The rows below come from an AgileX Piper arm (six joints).
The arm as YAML. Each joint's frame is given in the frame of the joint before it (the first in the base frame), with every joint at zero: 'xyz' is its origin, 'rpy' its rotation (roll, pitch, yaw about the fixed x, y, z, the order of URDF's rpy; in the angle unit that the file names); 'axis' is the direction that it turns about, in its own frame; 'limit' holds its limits. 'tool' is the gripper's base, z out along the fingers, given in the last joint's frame.
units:
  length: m
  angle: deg
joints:
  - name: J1
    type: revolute
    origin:
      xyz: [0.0, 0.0, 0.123]
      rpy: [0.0, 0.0, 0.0]
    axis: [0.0, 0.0, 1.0]
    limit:
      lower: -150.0
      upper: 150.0
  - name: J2
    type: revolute
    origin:
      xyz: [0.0, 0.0, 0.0]
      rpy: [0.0, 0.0, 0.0]
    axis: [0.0, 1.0, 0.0]
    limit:
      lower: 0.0
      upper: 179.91
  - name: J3
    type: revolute
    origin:
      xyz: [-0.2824, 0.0, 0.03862]
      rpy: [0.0, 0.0, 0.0]
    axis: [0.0, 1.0, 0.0]
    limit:
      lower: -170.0
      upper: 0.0
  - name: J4
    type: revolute
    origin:
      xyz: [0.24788, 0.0, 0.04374]
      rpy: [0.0, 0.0, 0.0]
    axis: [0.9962, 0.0, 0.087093]
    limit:
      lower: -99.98
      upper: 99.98
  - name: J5
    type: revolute
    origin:
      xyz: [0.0, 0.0, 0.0]
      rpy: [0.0, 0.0, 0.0]
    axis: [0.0, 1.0, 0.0]
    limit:
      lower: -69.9
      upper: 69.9
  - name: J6
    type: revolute
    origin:
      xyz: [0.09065, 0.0, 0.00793]
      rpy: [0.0, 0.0, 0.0]
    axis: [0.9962, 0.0, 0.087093]
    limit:
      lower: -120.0
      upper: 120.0
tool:
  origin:
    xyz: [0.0, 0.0, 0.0]
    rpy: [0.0, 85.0, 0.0]
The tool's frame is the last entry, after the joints.
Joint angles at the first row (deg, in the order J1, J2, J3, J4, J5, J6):
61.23, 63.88, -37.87, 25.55, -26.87, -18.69
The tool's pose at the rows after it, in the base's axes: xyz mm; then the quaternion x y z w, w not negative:
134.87 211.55 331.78 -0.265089 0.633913 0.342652 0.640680
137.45 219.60 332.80 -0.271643 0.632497 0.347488 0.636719
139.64 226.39 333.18 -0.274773 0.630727 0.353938 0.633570
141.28 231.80 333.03 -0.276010 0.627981 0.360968 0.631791
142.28 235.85 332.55 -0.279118 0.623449 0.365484 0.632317
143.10 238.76 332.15 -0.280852 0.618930 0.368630 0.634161
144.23 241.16 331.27 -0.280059 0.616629 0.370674 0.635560
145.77 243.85 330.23 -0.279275 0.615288 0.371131 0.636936
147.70 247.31 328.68 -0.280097 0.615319 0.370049 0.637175
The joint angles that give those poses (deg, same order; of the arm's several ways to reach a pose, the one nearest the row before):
61.23, 65.72, -39.66, 23.99, -26.31, -16.88
61.23, 67.45, -41.16, 21.78, -25.96, -14.88
61.23, 68.95, -42.30, 19.61, -26.07, -12.56
61.23, 70.19, -43.06, 17.51, -26.61, -10.20
61.23, 71.13, -43.49, 15.52, -27.36, -8.42
61.23, 71.86, -43.76, 14.14, -28.22, -7.26
61.23, 72.55, -43.95, 13.54, -29.05, -6.60
61.23, 73.33, -44.24, 13.30, -29.77, -6.36
61.23, 74.28, -44.68, 13.16, -30.22, -6.32

